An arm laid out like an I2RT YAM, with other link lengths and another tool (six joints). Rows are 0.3 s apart.
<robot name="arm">
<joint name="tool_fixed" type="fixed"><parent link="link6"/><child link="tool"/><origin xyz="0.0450 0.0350 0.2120" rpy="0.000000 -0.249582 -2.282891"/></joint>
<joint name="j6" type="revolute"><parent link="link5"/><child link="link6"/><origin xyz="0.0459 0.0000 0.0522" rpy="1.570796 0.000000 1.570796"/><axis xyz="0 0 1"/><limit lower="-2.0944" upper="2.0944"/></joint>
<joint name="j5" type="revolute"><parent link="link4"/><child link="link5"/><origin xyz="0.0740 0.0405 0.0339" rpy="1.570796 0.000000 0.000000"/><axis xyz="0 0 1"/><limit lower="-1.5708" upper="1.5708"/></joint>
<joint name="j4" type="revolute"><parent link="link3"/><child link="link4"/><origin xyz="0.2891 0.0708 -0.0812"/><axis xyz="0 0 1"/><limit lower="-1.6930" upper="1.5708"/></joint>
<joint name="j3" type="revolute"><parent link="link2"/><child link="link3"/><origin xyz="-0.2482 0.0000 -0.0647" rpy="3.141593 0.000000 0.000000"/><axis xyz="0 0 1"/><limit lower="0.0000" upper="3.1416"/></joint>
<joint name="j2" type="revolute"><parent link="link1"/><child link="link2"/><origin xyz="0.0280 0.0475 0.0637" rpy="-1.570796 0.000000 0.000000"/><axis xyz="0 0 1"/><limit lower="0.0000" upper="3.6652"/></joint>
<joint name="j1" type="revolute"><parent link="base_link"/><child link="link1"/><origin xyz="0.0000 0.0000 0.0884"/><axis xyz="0 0 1"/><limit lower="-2.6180" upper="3.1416"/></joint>
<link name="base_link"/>
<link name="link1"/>
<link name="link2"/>
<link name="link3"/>
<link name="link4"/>
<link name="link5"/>
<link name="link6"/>
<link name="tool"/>
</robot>
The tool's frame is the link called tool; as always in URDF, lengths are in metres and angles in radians.
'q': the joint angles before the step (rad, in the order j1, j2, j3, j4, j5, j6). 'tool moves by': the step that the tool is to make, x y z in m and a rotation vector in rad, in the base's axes. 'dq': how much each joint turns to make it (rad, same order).
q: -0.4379, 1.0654, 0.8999, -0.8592, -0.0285, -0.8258
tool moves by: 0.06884, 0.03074, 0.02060, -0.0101, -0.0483, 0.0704
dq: 0.1609, 0.1796, 0.1609, 0.0681, 0.0427, 0.0802
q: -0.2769, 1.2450, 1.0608, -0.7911, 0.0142, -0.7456
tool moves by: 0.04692, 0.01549, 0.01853, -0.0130, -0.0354, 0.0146
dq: 0.0837, 0.1401, 0.1491, 0.0266, 0.0433, 0.0540
